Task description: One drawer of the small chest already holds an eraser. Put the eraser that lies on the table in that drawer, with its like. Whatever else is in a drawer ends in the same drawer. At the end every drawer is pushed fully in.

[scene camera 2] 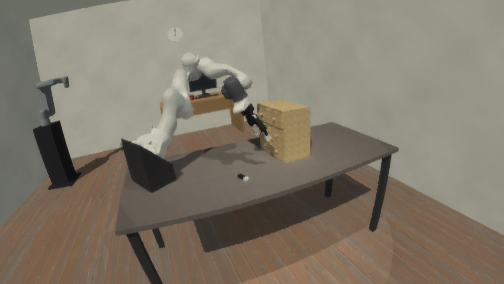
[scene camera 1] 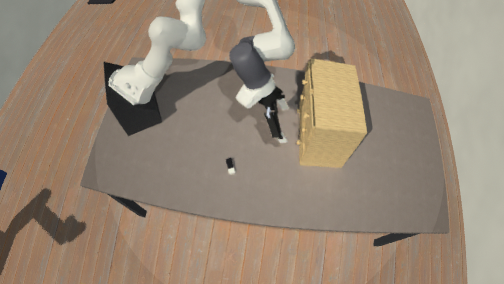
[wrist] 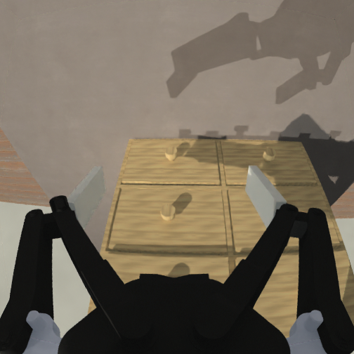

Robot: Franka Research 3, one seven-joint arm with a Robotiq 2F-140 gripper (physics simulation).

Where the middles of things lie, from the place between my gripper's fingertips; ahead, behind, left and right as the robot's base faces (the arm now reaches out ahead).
Scene:
The small wooden chest (scene camera 1: 340, 126) is 170 mm ahead of my hand and 90 mm to the left of it.

